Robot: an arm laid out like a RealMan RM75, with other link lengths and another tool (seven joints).
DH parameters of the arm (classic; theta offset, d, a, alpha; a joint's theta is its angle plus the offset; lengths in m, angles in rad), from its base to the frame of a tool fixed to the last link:
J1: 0 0.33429 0 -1.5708
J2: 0 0 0 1.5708
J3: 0 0.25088 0 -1.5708
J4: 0 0 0 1.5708
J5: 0 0.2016 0 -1.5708
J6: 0 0 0 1.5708
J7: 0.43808 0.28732 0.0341 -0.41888
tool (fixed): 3.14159 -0.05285 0 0
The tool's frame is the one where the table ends.
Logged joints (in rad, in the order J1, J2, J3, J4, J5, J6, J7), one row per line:
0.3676 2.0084 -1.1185 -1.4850 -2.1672 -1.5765 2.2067
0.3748 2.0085 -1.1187 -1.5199 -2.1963 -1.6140 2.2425
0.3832 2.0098 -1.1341 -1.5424 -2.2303 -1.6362 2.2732
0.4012 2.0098 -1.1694 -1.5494 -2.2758 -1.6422 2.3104
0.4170 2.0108 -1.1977 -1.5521 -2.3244 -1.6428 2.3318
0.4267 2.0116 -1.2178 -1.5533 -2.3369 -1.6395 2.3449
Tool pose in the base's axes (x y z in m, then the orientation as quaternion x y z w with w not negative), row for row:
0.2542 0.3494 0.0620 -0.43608 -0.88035 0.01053 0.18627
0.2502 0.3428 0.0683 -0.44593 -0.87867 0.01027 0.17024
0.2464 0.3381 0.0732 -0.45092 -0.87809 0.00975 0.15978
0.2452 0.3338 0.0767 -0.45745 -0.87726 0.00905 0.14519
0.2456 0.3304 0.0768 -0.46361 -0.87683 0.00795 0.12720
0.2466 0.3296 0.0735 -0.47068 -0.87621 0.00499 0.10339
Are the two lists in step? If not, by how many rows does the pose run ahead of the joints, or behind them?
The pose runs 2 rows behind the joints: the pose in row i belongs to the joints in row i - 2.
